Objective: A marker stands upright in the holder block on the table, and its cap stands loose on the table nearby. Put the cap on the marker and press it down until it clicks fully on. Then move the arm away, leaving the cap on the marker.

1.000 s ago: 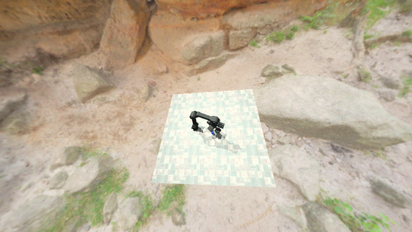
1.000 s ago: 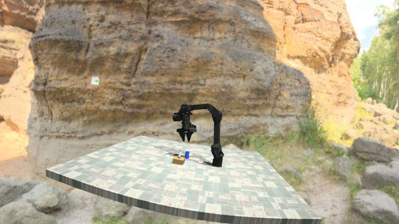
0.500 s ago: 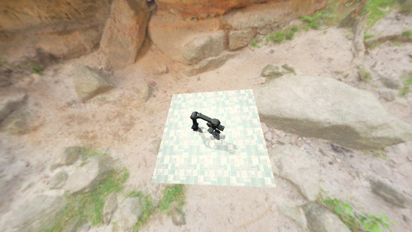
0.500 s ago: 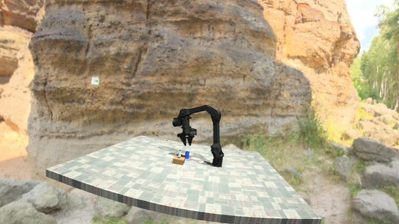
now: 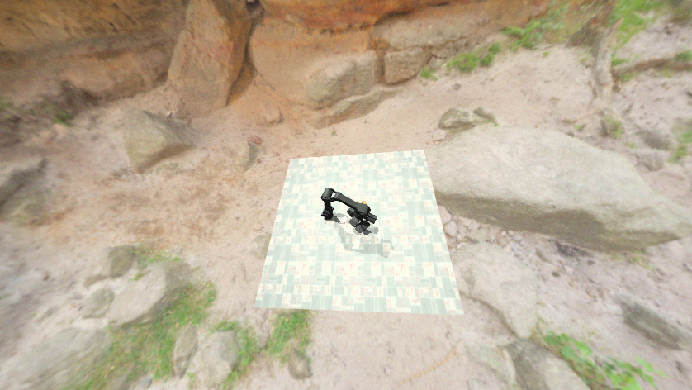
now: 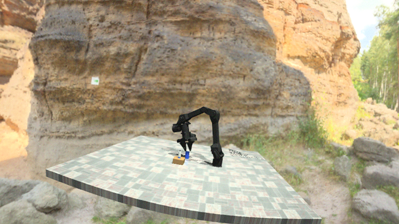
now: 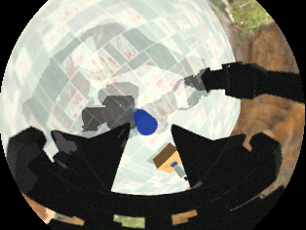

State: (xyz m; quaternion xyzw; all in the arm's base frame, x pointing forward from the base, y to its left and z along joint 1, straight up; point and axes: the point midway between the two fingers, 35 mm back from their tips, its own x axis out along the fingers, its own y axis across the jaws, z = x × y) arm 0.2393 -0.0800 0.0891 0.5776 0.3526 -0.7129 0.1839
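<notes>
The blue cap lies 30 mm below my gripper tip. From my gripper tip the other things lie so: tan holder block 40 mm ahead, 150 mm to the left, 40 mm below.
</notes>
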